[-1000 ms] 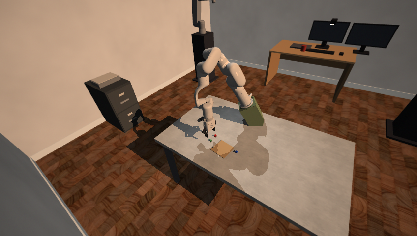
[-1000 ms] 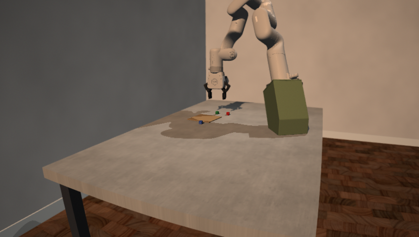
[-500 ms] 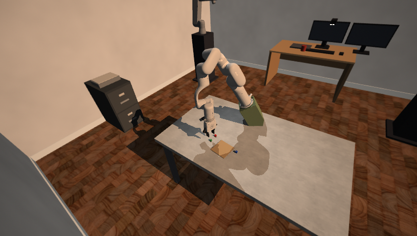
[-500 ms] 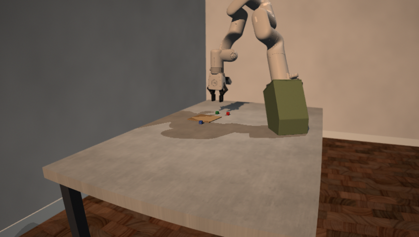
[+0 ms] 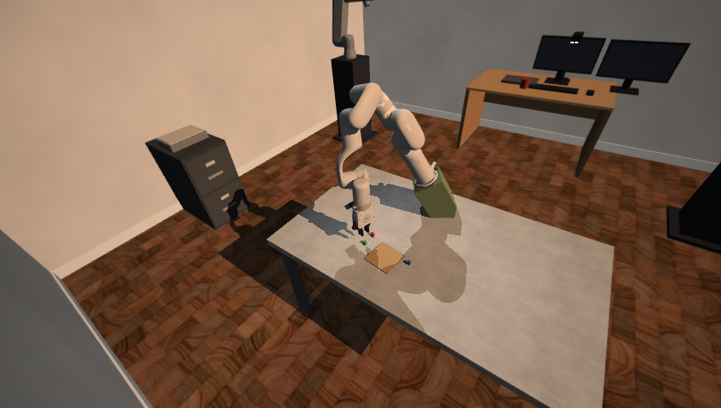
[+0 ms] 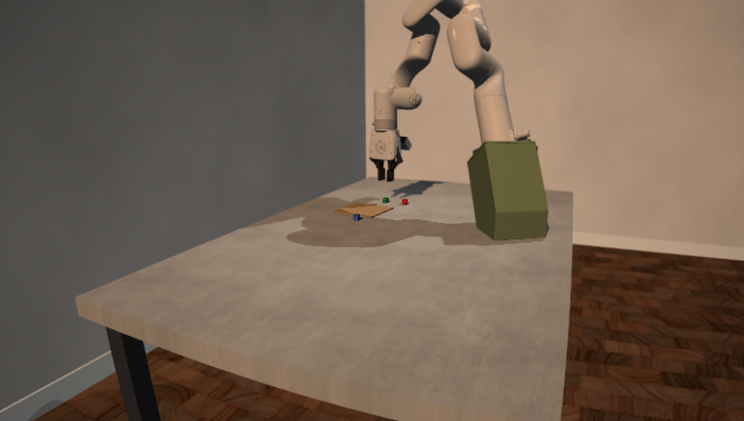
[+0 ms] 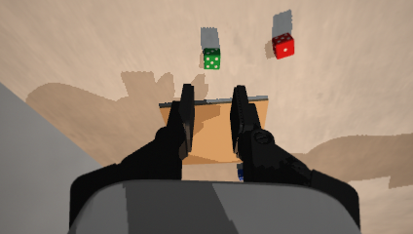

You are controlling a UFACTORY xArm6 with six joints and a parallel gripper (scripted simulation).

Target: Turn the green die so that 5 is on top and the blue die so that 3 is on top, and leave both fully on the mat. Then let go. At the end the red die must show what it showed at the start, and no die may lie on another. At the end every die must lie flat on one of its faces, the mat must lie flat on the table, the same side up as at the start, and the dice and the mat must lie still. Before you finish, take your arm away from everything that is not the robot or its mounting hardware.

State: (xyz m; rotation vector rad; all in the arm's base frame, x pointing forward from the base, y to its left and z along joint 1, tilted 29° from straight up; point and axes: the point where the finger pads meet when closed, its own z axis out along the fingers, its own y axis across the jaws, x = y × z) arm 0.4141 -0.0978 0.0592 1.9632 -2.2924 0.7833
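The green die is 9 cm below my hand. Also, from my hand: blue die: 2 cm behind, 24 cm to the left, 9 cm below; tan mat: 2 cm ahead, 13 cm to the left, 9 cm below; red die: 7 cm behind, 9 cm below.
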